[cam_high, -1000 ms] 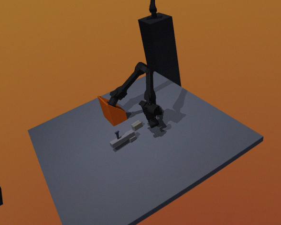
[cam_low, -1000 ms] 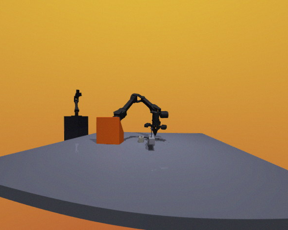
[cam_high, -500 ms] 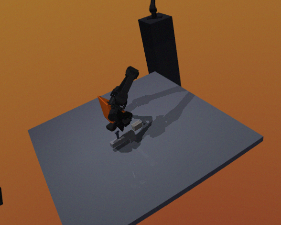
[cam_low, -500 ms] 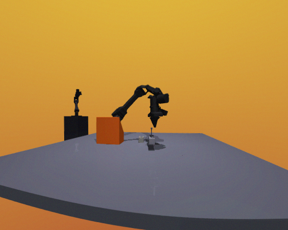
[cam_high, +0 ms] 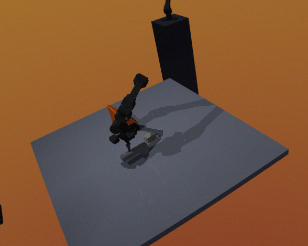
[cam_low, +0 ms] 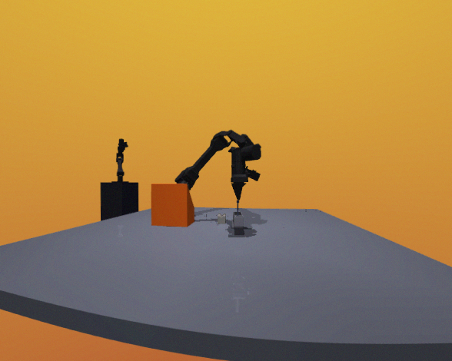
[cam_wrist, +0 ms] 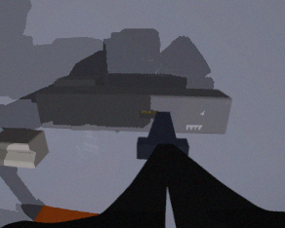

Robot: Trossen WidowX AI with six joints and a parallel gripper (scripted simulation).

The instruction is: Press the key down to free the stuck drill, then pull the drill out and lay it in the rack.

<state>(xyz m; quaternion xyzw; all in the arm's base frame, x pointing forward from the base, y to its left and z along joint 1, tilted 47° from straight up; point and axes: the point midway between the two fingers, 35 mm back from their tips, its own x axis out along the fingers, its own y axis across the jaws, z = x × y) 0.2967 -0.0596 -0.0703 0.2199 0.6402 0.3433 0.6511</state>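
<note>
Right now my gripper tip is 3 cm above the blue key. Round my gripper tip: drill 1 cm behind, 5 cm to the left, 8 cm below; rack 11 cm behind, 18 cm to the left, 12 cm below.
</note>
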